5 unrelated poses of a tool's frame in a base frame.
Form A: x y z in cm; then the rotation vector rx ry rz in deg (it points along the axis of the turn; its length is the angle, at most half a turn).
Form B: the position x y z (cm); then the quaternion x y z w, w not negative. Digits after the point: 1 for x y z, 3 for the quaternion.
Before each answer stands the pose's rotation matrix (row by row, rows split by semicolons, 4 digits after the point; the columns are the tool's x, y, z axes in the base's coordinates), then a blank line. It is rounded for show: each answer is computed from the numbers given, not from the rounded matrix.
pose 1, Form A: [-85.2, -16.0, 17.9, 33.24, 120.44, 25.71]
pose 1, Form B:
-0.5003 0.2362 0.8330; 0.5558 0.8253 0.0997; -0.6639 0.5129 -0.5442

[-85.2, -16.0, 17.9, 0.234, 0.847, 0.181, 0.442]
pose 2, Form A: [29.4, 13.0, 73.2, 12.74, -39.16, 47.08]
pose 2, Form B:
0.4834 -0.7367 -0.4729; 0.5992 0.6723 -0.4347; 0.6382 -0.0733 0.7664

[29.4, 13.0, 73.2, 0.106, -0.325, 0.391, 0.855]
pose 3, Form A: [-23.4, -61.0, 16.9, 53.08, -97.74, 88.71]
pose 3, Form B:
-0.5416 -0.8406 -0.0038; -0.0775 0.0544 -0.9955; 0.8371 -0.5389 -0.0946

[-23.4, -61.0, 16.9, 0.353, -0.650, 0.590, 0.323]
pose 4, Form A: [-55.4, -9.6, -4.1, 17.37, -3.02, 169.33]
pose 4, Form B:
-0.9649 -0.1721 0.1985; 0.1649 -0.9849 -0.0523; 0.2045 -0.0177 0.9787

[-55.4, -9.6, -4.1, 0.102, -0.018, 0.991, 0.085]
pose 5, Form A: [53.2, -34.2, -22.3, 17.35, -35.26, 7.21]
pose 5, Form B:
0.8106 -0.2053 -0.5484; 0.0264 0.9484 -0.3160; 0.5850 0.2417 0.7742

[53.2, -34.2, -22.3, 0.148, -0.302, 0.062, 0.940]
